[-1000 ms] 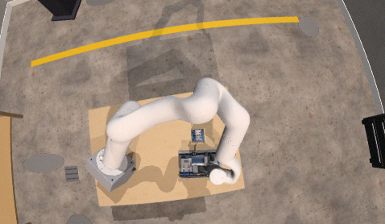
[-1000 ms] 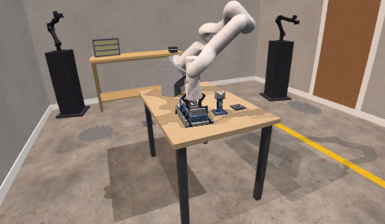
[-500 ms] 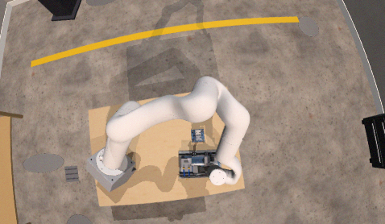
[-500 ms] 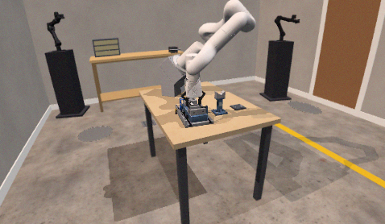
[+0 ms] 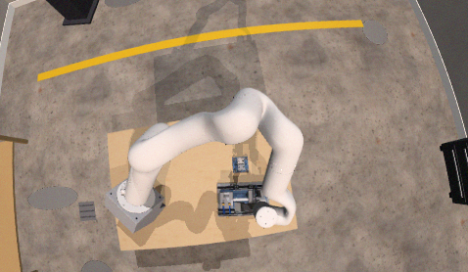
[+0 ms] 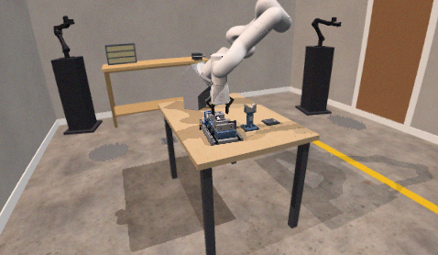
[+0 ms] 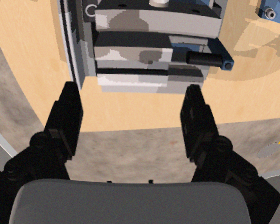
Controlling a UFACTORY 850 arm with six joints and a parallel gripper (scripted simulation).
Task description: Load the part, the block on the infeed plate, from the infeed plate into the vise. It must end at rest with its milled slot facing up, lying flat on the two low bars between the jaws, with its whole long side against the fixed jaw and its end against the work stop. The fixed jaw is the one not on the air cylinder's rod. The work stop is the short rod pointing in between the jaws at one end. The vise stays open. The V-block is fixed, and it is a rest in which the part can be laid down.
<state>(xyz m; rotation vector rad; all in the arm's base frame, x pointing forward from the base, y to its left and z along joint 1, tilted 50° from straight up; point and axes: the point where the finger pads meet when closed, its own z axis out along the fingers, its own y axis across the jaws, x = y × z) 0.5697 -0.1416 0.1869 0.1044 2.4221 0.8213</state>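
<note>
The part lies 60 mm below my hand. Round my hand: white cylinder rod 90 mm behind, 80 mm below, 10 mm to the left; then work stop 70 mm to the left, 70 mm below, 10 mm behind; then grey vise jaw 80 mm below, 40 mm behind, 20 mm to the left.
</note>
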